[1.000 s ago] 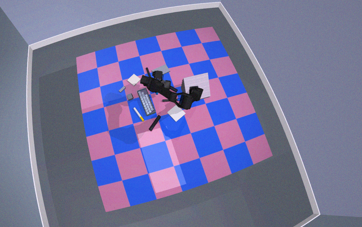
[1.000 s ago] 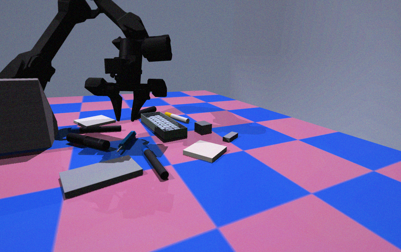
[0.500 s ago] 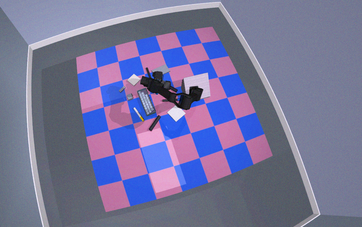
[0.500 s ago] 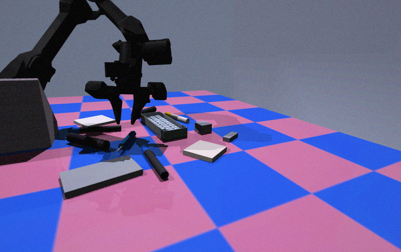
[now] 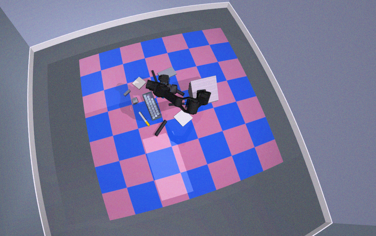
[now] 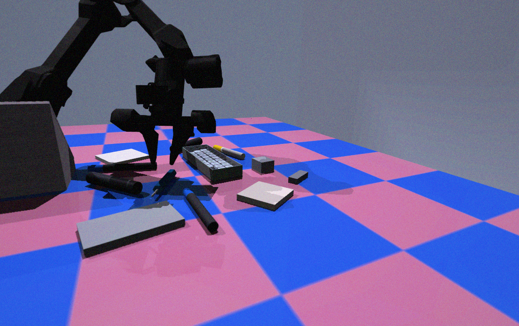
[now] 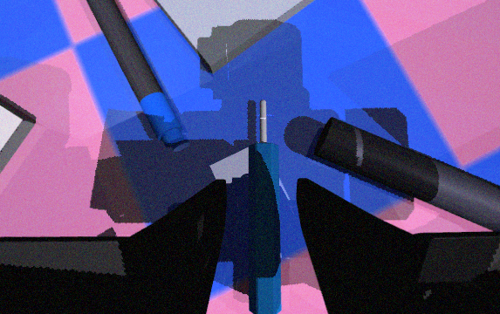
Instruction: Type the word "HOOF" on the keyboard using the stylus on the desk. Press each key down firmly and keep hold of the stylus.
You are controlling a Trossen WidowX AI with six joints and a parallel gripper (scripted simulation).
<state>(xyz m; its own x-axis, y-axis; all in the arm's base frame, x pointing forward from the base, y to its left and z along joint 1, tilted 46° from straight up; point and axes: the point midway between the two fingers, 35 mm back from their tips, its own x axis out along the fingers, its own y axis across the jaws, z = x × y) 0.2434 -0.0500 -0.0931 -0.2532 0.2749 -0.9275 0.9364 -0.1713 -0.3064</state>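
The blue stylus lies 40 mm below my gripper tip, 10 mm to the right of it and 10 mm behind it. Round my gripper tip: grey slab (130 mm to the right, 50 mm behind, 40 mm below); then white pad (170 mm ahead, 100 mm to the right, 40 mm below); then stylus tip (40 mm to the right, 40 mm below, 20 mm behind).
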